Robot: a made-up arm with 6 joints.
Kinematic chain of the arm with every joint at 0, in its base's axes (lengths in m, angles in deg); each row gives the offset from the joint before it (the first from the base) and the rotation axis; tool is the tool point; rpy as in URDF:
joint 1: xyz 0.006 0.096 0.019 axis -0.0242 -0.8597 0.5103
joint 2: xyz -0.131 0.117 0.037 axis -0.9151 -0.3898 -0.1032
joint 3: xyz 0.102 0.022 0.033 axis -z
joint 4: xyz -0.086 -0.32 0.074 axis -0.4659 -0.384 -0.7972
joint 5: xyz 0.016 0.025 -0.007 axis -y
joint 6: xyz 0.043 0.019 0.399 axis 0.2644 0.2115 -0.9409
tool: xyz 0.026 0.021 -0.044 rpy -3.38 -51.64 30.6
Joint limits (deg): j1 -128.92..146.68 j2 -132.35..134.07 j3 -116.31..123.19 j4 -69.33..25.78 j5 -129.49..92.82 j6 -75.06..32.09
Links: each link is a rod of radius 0.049 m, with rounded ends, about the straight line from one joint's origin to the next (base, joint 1, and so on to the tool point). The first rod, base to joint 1, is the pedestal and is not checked.
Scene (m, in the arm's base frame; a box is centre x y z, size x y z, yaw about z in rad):
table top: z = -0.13
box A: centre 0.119 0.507 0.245 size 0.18 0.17 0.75 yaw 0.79
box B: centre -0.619 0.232 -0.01 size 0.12 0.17 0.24 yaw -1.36
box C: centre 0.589 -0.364 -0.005 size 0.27 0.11 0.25 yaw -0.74
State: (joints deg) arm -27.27 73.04 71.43 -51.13 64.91 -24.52
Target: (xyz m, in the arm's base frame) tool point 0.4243 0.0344 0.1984
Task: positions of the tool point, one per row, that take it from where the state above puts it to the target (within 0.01 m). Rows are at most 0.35 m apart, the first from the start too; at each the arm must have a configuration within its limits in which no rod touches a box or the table.
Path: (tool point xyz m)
1: -0.3488 0.6216 0.4316
2: -0.1274 0.4892 0.6261
3: 0.0830 0.2765 0.6787
4: 0.2161 0.0453 0.6008
5: 0.3108 0.0379 0.5196
6: 0.3792 0.0326 0.4197
7: 0.4174 0.0308 0.3095
8: 0.4243 0.0344 0.1984

